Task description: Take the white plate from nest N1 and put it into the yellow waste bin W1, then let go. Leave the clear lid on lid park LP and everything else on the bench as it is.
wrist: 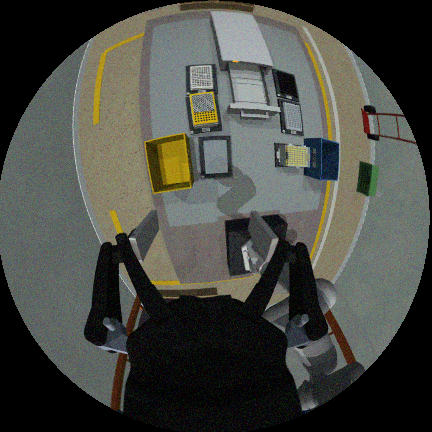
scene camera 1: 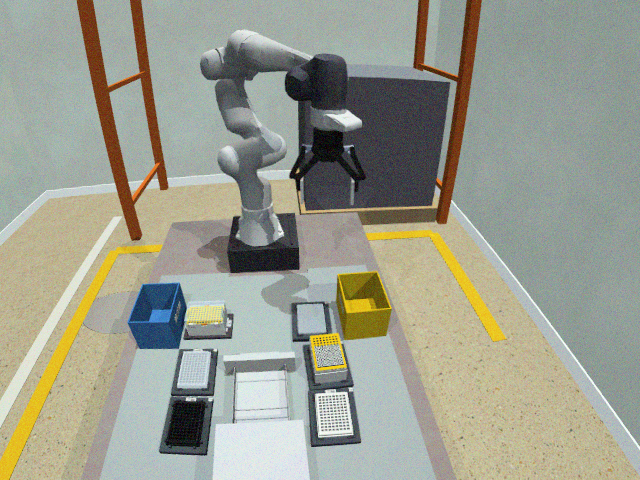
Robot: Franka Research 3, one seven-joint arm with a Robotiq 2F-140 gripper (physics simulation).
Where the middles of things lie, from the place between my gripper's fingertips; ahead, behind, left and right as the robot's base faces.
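Labels:
The black plate (scene camera 1: 185, 429) is a long way ahead of my hand, well to the right of it and far below it. As for the yellow-topped rack (scene camera 1: 328, 362), I see it 26 cm ahead of my hand, 2 cm to the right of it and 34 cm below it.

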